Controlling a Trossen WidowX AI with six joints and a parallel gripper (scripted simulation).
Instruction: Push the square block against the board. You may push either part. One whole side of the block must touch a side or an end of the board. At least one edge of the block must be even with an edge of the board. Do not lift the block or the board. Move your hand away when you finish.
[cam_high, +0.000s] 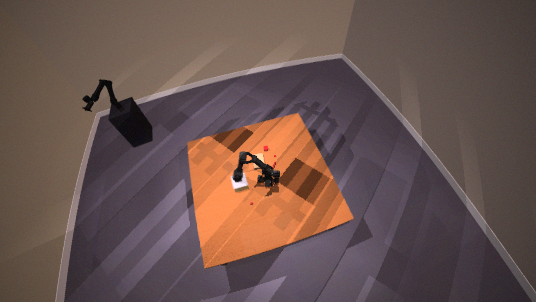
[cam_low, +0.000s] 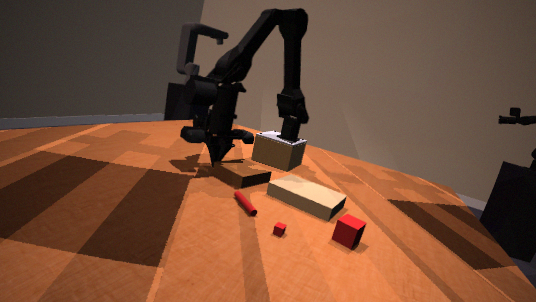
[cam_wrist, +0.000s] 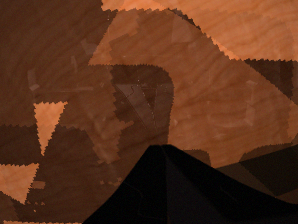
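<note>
Right now my gripper tip is 80 mm to the right of the flat brown square block, 10 mm below it and 10 mm past it. From my gripper tip the other things lie so: pale long board 250 mm to the left, 10 mm above; red rod 150 mm to the left, 120 mm ahead.
</note>
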